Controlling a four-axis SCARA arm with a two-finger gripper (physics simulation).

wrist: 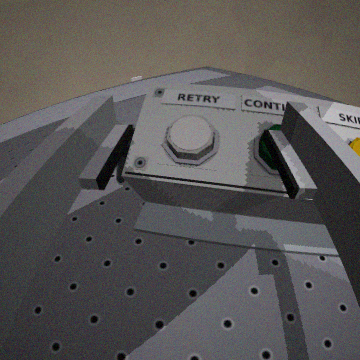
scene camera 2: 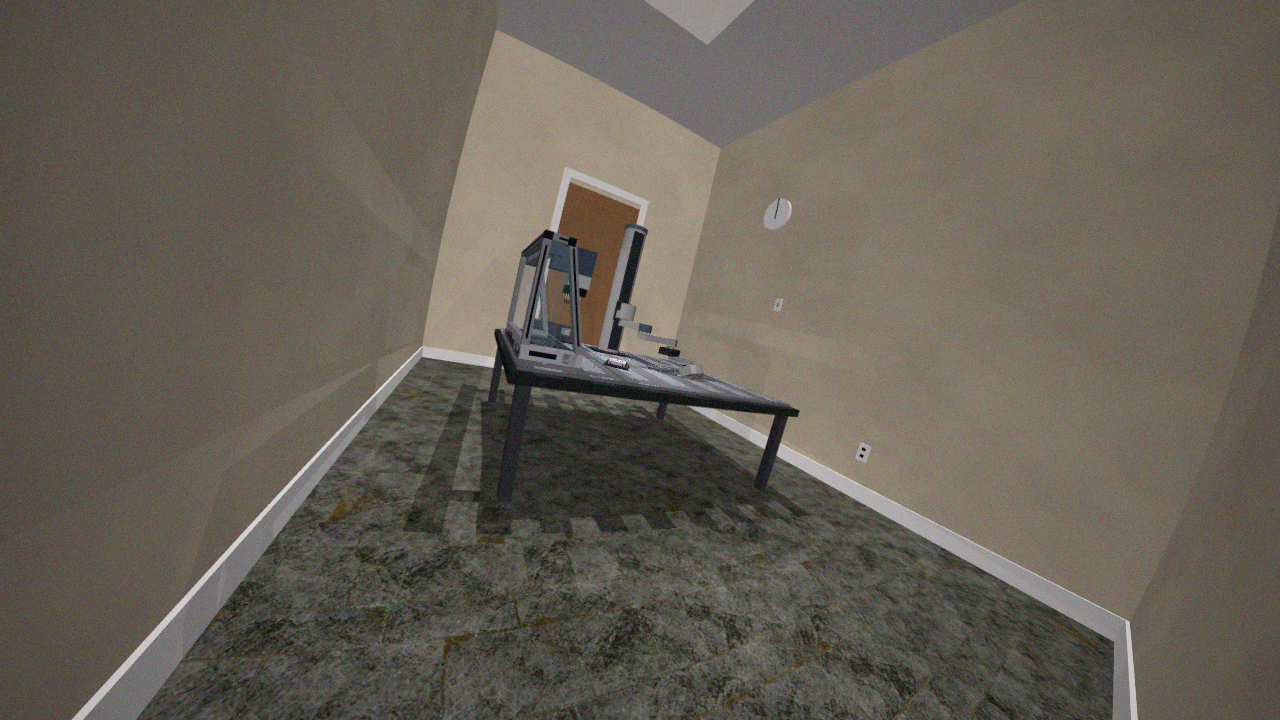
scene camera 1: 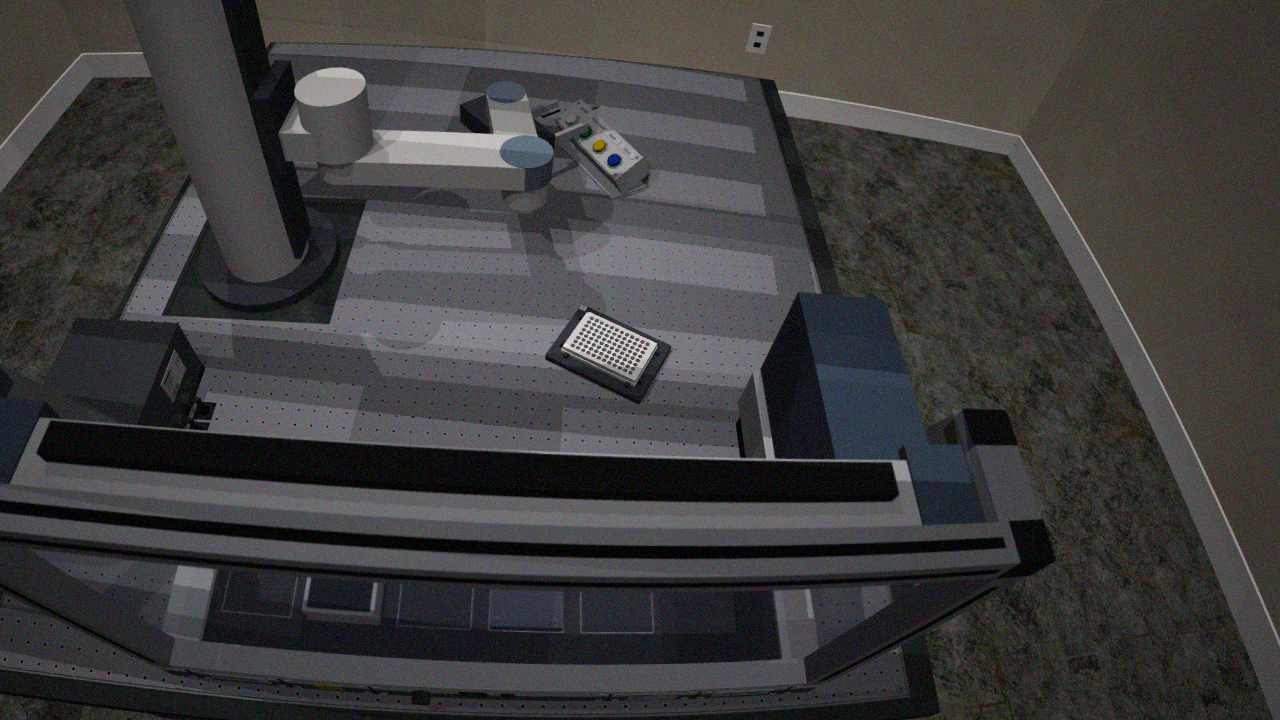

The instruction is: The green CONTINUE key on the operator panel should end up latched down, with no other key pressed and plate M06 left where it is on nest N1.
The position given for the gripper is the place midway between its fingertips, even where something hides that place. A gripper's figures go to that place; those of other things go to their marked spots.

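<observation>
The gripper (scene camera 1: pixel 571 114) is 1.43 m from the lens, while a white well plate (scene camera 1: pixel 597 342) stands 1.09 m from the lens. The white well plate is nearer to the lens than the gripper.
</observation>
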